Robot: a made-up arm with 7 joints.
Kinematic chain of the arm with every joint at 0, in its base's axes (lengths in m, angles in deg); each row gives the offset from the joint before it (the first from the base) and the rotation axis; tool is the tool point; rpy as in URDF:
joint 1: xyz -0.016 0.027 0.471 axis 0 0.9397 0.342
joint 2: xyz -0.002 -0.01 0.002 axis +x
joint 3: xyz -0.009 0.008 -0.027 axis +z
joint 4: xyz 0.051 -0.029 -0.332 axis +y
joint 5: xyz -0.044 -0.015 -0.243 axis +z
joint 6: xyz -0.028 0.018 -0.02 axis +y
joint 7: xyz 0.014 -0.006 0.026 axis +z
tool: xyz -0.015 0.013 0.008 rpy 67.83 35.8 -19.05
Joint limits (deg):
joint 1: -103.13..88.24
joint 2: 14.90..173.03
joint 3: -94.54..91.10
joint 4: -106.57..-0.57
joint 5: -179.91..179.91
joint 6: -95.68..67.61
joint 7: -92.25..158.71
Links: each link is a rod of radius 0.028 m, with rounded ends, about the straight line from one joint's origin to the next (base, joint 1, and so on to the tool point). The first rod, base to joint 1, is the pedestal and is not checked.
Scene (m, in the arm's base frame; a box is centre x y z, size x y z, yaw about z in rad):
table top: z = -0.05
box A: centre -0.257 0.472 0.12 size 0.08 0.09 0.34 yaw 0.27
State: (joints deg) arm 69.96 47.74 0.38 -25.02 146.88 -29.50 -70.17
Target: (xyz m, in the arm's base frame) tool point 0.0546 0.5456 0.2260
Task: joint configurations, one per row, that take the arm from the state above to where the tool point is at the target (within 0.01 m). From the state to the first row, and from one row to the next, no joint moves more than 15 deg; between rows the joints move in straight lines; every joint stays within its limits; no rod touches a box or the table.
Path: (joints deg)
1: 73.01 62.66 3.08 -24.12 142.49 -23.91 -73.28
2: 76.05 77.57 5.77 -23.21 138.09 -18.33 -76.40
3: 79.10 92.49 8.47 -22.31 133.70 -12.74 -79.51
4: 82.15 107.41 11.17 -21.41 129.30 -7.15 -82.62
5: 85.19 122.32 13.86 -20.50 124.91 -1.56 -85.74
6: 88.24 137.24 16.56 -19.60 120.51 4.02 -88.85
7: 75.40 126.11 16.17 -22.00 124.44 -1.40 -84.82
8: 62.56 114.98 15.77 -24.40 128.36 -6.83 -80.80
9: 49.72 103.86 15.38 -26.80 132.28 -12.25 -76.77
10: 36.88 92.73 14.99 -29.20 136.21 -17.68 -72.75
11: 24.04 81.60 14.59 -31.60 140.13 -23.11 -68.72
12: 11.20 70.47 14.20 -34.00 144.06 -28.53 -64.70

